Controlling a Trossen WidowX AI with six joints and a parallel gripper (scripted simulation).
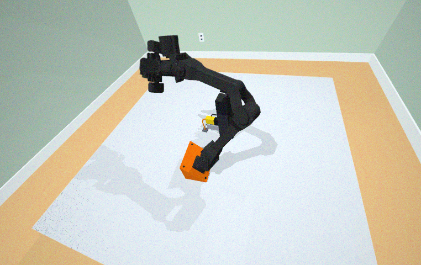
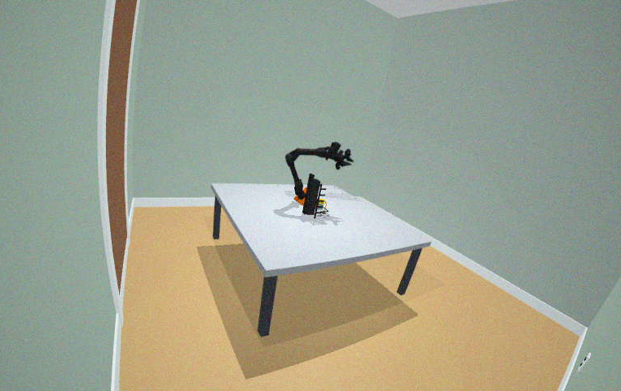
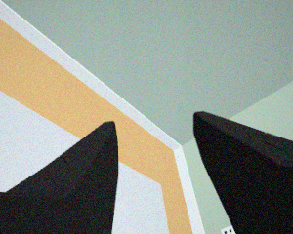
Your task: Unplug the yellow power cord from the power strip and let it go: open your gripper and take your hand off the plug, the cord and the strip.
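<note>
My gripper tip is 29 cm above the yellow plug, 26 cm to the left of it and 2 cm short of it.
</note>
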